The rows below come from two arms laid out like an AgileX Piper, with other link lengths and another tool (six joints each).
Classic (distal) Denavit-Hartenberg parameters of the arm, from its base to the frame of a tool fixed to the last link. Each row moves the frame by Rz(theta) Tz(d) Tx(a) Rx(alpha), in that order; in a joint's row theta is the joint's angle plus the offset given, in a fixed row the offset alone. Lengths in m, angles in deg.
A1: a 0; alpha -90; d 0.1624; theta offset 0
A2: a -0.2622; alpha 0; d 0; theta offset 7.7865
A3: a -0.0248; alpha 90; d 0; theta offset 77.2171
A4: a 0; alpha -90; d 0.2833; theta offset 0
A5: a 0; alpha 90; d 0; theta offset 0
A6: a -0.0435; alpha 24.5; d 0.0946; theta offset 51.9
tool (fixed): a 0; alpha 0; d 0.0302; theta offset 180
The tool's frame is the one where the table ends.
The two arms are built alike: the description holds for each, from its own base.
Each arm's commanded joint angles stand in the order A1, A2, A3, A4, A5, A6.
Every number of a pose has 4 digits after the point.
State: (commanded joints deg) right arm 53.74 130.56 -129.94 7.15 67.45 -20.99; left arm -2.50 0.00 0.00 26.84 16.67 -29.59
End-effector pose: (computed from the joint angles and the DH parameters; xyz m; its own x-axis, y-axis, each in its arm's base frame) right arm 0.3473 0.4392 0.2848 0.8994 0.2952 0.3222 0.2920 -0.9546 0.0596; left arm 0.1469 -0.0310 0.2448 0.1780 -0.7473 0.6401 -0.4731 -0.6354 -0.6103
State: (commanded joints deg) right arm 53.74 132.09 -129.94 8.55 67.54 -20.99; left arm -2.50 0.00 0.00 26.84 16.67 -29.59
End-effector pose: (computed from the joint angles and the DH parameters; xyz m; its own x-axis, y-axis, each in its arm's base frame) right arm 0.3470 0.4431 0.2693 0.9100 0.2994 0.2868 0.2958 -0.9536 0.0569; left arm 0.1469 -0.0310 0.2448 0.1780 -0.7473 0.6401 -0.4731 -0.6354 -0.6103
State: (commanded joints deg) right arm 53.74 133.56 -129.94 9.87 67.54 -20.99; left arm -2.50 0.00 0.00 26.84 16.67 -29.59
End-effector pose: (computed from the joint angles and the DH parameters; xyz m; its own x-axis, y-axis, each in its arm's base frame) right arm 0.3465 0.4466 0.2544 0.9189 0.3021 0.2539 0.2984 -0.9529 0.0536; left arm 0.1469 -0.0310 0.2448 0.1780 -0.7473 0.6401 -0.4731 -0.6354 -0.6103
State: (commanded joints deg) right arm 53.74 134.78 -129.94 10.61 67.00 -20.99; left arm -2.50 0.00 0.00 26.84 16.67 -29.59
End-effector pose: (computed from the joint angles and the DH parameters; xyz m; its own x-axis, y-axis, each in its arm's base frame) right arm 0.3472 0.4496 0.2429 0.9236 0.3012 0.2371 0.2979 -0.9533 0.0503; left arm 0.1469 -0.0310 0.2448 0.1780 -0.7473 0.6401 -0.4731 -0.6354 -0.6103
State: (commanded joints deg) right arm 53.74 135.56 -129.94 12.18 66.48 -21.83; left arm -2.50 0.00 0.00 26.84 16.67 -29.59
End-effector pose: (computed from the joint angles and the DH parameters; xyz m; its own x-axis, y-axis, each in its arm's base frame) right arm 0.3461 0.4534 0.2357 0.9245 0.3091 0.2232 0.3095 -0.9503 0.0340; left arm 0.1469 -0.0310 0.2448 0.1780 -0.7473 0.6401 -0.4731 -0.6354 -0.6103
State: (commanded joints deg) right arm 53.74 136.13 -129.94 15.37 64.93 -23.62; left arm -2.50 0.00 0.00 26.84 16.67 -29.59
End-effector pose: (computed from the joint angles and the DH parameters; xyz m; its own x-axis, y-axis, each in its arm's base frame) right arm 0.3437 0.4604 0.2323 0.9227 0.3183 0.2176 0.3291 -0.9442 -0.0146; left arm 0.1469 -0.0310 0.2448 0.1780 -0.7473 0.6401 -0.4731 -0.6354 -0.6103
